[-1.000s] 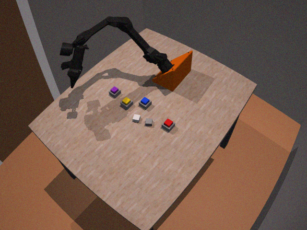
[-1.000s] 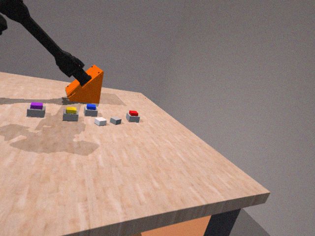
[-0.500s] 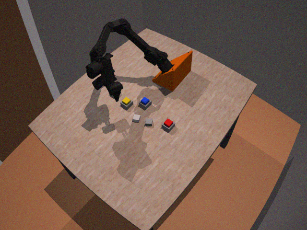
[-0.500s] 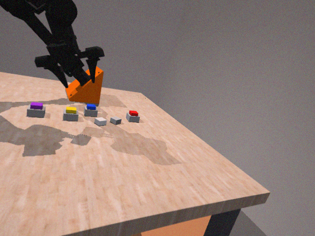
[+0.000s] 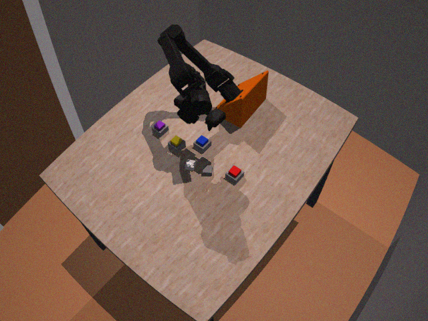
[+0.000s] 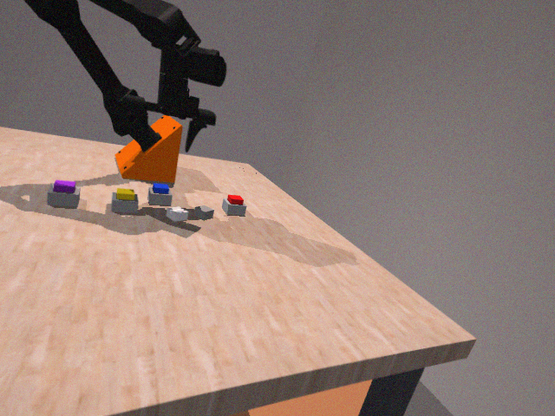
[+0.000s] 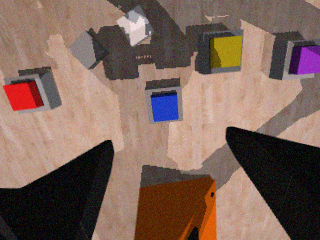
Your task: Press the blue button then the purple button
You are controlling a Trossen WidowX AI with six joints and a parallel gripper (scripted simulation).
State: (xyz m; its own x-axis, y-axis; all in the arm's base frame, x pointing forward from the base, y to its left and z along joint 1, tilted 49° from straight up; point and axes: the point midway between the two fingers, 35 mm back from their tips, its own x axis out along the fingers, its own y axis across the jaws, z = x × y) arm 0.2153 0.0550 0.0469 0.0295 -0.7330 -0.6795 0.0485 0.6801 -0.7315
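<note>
Now: gripper tip 10 cm above the blue button and 1 cm past it. Also, from my gripper tip: yellow button (10 cm below, 8 cm to the right, 5 cm ahead); then grey block (12 cm below, 8 cm to the left, 8 cm ahead); then white block (12 cm below, 9 cm ahead, 2 cm to the left).
</note>
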